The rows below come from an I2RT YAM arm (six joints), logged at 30 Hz.
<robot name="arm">
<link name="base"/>
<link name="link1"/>
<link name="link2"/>
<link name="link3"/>
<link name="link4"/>
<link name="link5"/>
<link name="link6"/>
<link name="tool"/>
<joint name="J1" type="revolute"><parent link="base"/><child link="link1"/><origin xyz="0 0 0.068" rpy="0 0 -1.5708"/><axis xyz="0 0 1"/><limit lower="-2.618" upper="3.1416"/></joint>
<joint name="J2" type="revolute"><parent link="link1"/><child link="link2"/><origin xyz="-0.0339 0.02 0.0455" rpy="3.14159 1.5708 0"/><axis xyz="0 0 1"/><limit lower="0" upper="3.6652"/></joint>
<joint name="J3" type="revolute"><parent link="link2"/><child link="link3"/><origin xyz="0 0.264 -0.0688" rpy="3.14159 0 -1.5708"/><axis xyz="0 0 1"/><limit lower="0" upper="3.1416"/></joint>
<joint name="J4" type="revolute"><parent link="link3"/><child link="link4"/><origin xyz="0.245 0.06 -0.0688" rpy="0 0 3.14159"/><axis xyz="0 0 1"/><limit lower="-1.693" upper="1.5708"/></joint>
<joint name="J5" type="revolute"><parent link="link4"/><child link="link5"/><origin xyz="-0.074 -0.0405 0.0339" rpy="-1.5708 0 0"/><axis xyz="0 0 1"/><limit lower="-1.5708" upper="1.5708"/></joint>
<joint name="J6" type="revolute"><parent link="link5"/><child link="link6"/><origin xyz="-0.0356 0 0.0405" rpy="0 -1.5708 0"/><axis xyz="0 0 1"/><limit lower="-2.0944" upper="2.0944"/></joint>
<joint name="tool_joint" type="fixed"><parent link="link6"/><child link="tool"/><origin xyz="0 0 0"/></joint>
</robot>
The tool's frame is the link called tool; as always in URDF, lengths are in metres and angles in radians.
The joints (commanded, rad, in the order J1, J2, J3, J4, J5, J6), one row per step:
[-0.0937, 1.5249, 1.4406, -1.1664, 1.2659, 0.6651]
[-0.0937, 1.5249, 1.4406, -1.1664, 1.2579, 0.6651]
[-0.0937, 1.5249, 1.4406, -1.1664, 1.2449, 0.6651]
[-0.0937, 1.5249, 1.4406, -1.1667, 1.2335, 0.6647]
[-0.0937, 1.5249, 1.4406, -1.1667, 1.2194, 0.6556]
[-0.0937, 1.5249, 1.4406, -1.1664, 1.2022, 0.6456]
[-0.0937, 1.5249, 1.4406, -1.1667, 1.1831, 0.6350]
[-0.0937, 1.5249, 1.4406, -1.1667, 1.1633, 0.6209]
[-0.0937, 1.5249, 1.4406, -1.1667, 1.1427, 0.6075]
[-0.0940, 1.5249, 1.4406, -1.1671, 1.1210, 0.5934]
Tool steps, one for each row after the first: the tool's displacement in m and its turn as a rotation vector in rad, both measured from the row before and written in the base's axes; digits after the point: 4 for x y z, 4 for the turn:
[0.0001, 0.0001, -0.0003, 0.0076, -0.0007, 0.0025]
[0.0002, 0.0001, -0.0004, 0.0123, -0.0012, 0.0041]
[0.0001, 0.0001, -0.0004, 0.0108, -0.0003, 0.0037]
[0.0002, 0.0002, -0.0004, 0.0132, 0.0074, 0.0073]
[0.0002, 0.0002, -0.0005, 0.0160, 0.0076, 0.0088]
[0.0002, 0.0002, -0.0006, 0.0178, 0.0085, 0.0097]
[0.0002, 0.0003, -0.0006, 0.0182, 0.0113, 0.0114]
[0.0002, 0.0003, -0.0006, 0.0189, 0.0105, 0.0116]
[0.0002, 0.0002, -0.0007, 0.0199, 0.0114, 0.0122]

